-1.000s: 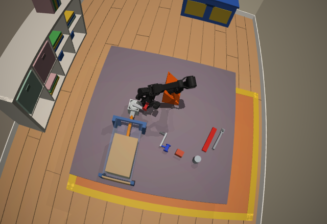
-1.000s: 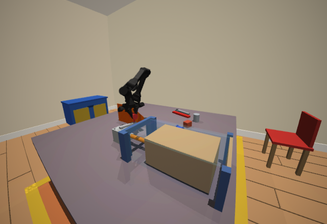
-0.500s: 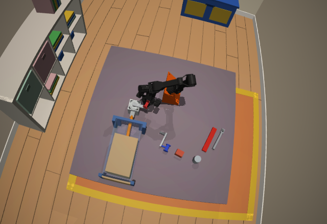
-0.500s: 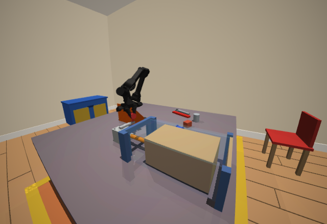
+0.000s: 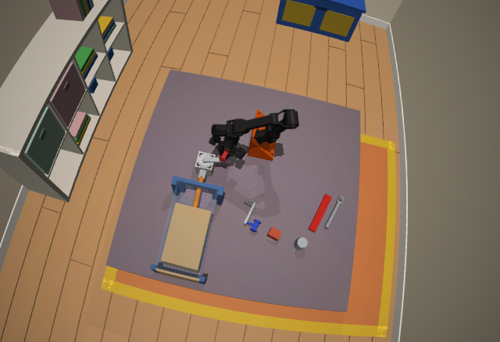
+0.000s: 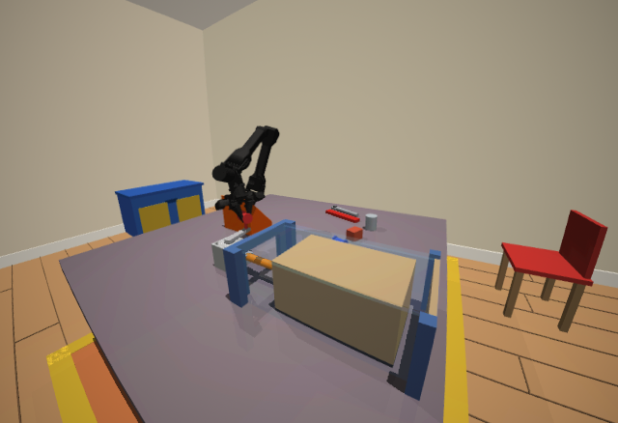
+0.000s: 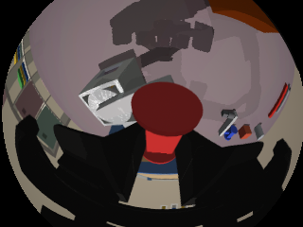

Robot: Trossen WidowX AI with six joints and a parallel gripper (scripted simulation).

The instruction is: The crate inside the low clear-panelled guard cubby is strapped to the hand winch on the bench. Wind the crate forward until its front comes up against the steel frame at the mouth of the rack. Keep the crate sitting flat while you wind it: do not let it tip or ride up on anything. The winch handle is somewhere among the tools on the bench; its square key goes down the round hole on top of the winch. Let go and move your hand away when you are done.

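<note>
My gripper tip is now 18 cm short of the blue frame, 7 cm to the left of it and 3 cm above it. Round my gripper tip: winch handle (3 cm to the right, 3 cm below); then grey winch (10 cm to the right, 10 cm below, 1 cm ahead); then red grip (1 cm behind).
</note>
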